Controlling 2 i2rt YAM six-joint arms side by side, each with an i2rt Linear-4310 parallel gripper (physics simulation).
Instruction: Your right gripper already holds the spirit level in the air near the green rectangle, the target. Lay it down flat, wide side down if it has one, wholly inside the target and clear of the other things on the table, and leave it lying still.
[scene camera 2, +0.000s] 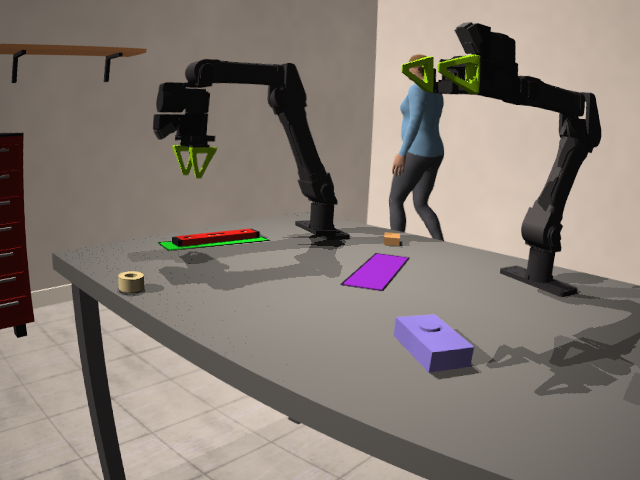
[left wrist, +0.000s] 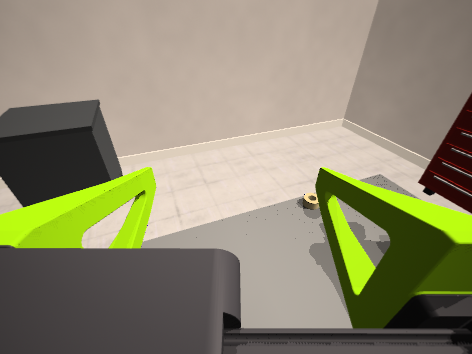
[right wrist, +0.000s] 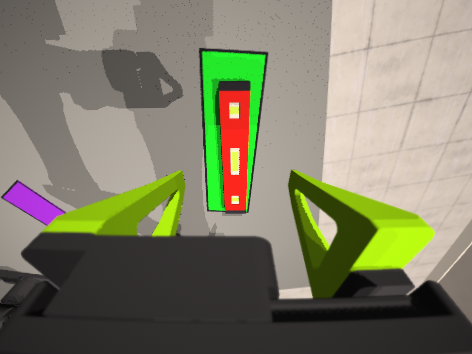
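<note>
The red spirit level (scene camera 2: 216, 237) (right wrist: 234, 135) with black ends lies flat on the green rectangle (scene camera 2: 168, 245) (right wrist: 235, 65), its vials facing up. In the right wrist view its near end is right at the rectangle's near border, and whether it crosses the line I cannot tell; green shows beyond the far end and along its left side. My right gripper (scene camera 2: 192, 176) (right wrist: 236, 177) is open and empty, pointing down well above the level and apart from it. My left gripper (scene camera 2: 421, 67) (left wrist: 235, 176) is open and empty, high above the table at the right of the scene view.
A tan ring (scene camera 2: 131, 283) (left wrist: 311, 201) stands near the table's left edge. A purple rectangle (scene camera 2: 375, 271) (right wrist: 35, 202) lies mid-table. A small orange block (scene camera 2: 391, 239) sits behind it, and a violet block (scene camera 2: 433, 341) with a round knob in front. A person (scene camera 2: 422, 124) stands behind the table.
</note>
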